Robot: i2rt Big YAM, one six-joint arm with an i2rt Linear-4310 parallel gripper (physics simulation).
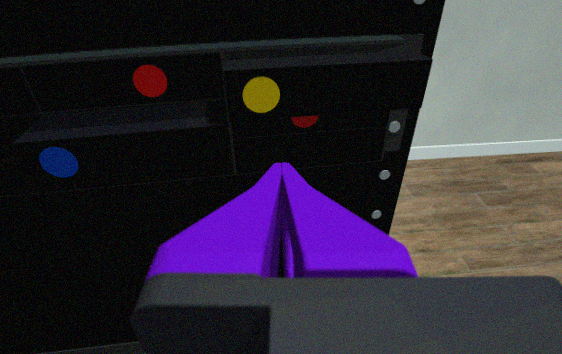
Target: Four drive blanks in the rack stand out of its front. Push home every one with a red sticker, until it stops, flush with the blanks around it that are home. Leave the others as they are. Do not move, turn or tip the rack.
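Note:
My gripper (281, 176) is shut and empty. Its purple tips point at the dark rack (100, 250), just below the right-hand blanks; whether they touch it I cannot tell. A blank with a yellow sticker (261, 94) stands out at the upper right, its top face showing. Below it, a red sticker (304, 121) shows its lower part, the rest hidden behind the yellow-stickered blank; its own blank looks set back. At the left, a blank with a blue sticker (58, 162) stands out, its top face showing. Above it, a blank with a red sticker (150, 81) looks set back, with no protruding top face visible.
A grey ledge (175, 50) runs across the rack above the blanks. Round metal screws (394, 126) (384, 174) (376, 214) line the rack's right edge. Beyond that edge are a pale wall (500, 75), a white skirting board (480, 148) and a wooden floor (480, 215).

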